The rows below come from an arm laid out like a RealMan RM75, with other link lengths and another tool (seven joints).
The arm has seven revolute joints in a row. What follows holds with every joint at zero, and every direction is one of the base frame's.
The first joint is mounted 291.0 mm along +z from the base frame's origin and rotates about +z.
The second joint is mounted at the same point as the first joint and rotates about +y.
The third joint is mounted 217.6 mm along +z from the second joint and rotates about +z.
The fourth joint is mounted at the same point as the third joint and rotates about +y.
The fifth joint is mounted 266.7 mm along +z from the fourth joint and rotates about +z.
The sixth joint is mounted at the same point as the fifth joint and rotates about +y.
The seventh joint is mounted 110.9 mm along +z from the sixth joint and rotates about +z.
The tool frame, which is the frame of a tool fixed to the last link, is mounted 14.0 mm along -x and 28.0 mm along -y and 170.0 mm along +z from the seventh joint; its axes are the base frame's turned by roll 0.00, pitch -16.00 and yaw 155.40 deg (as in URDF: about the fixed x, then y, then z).
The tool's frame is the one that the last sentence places.
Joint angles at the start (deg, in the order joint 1, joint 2, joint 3, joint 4, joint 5, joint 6, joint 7):
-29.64, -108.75, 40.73, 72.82, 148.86, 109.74, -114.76
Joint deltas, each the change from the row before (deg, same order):
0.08, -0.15, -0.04, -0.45, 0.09, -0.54, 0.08
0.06, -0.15, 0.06, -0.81, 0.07, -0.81, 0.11
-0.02, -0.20, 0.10, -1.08, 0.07, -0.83, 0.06
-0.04, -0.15, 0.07, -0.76, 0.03, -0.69, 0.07
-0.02, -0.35, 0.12, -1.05, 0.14, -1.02, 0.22
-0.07, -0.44, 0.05, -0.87, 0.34, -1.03, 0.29
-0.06, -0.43, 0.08, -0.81, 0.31, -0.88, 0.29
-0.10, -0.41, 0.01, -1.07, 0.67, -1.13, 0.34
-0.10, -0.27, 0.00, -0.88, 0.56, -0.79, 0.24
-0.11, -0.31, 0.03, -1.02, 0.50, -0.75, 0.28
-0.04, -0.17, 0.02, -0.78, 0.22, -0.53, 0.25
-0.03, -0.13, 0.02, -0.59, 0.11, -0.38, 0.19
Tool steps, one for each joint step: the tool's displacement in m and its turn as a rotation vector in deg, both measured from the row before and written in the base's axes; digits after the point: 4 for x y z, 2 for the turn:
-0.0022, 0.0004, -0.0020, 0.15, -0.12, 0.21
-0.0030, 0.0008, -0.0034, 0.10, -0.18, 0.27
-0.0029, 0.0004, -0.0051, -0.07, -0.35, 0.39
-0.0019, 0.0009, -0.0035, 0.03, -0.22, 0.19
-0.0029, 0.0008, -0.0059, -0.05, -0.29, 0.22
-0.0028, 0.0011, -0.0055, 0.00, -0.11, 0.12
-0.0024, 0.0005, -0.0056, -0.12, -0.12, 0.10
-0.0046, 0.0003, -0.0055, -0.09, 0.14, 0.31
-0.0037, -0.0003, -0.0042, -0.17, 0.13, 0.31
-0.0034, -0.0009, -0.0055, -0.34, -0.02, 0.31
-0.0023, -0.0008, -0.0040, -0.24, -0.10, 0.18
-0.0015, -0.0006, -0.0032, -0.19, -0.13, 0.11

